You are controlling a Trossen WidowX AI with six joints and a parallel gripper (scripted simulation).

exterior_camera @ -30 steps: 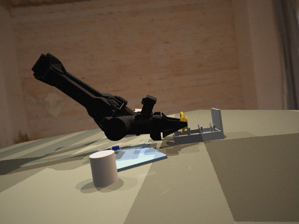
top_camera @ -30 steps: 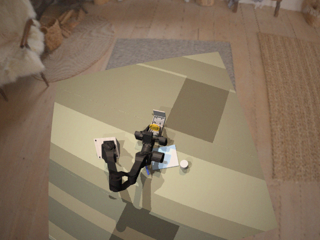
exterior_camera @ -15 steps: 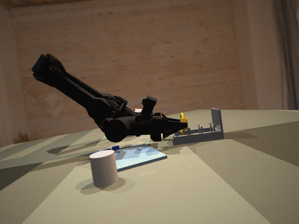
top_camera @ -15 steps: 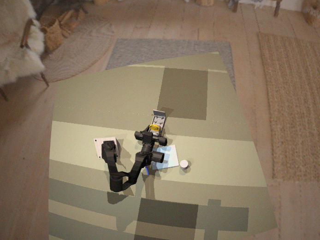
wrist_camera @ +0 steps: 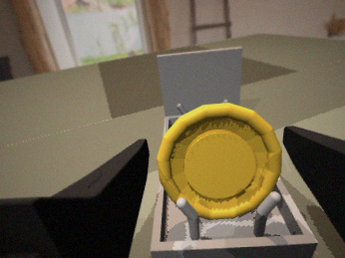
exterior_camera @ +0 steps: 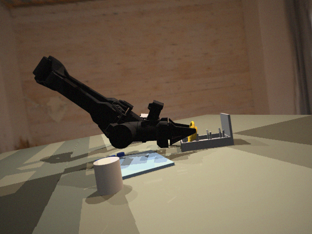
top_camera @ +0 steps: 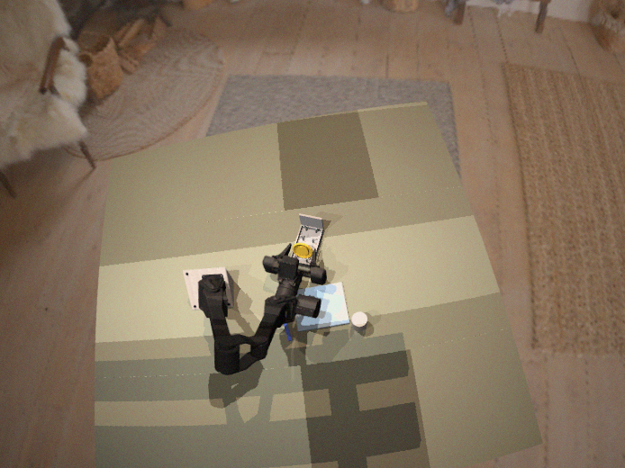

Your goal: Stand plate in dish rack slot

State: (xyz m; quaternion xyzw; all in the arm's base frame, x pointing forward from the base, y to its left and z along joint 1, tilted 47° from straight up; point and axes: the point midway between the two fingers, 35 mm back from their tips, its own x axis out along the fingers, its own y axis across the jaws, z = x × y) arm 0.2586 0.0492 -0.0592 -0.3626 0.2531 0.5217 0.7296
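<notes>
Now: gripper tip 10 mm to the left of the yellow plate and 10 mm above it. Round my gripper tip: light blue mat (40 mm ahead, 180 mm to the right, 50 mm below); blue spoon (70 mm behind, 230 mm to the right, 50 mm below); grey dish rack (10 mm ahead, 20 mm to the left, 30 mm below).
</notes>
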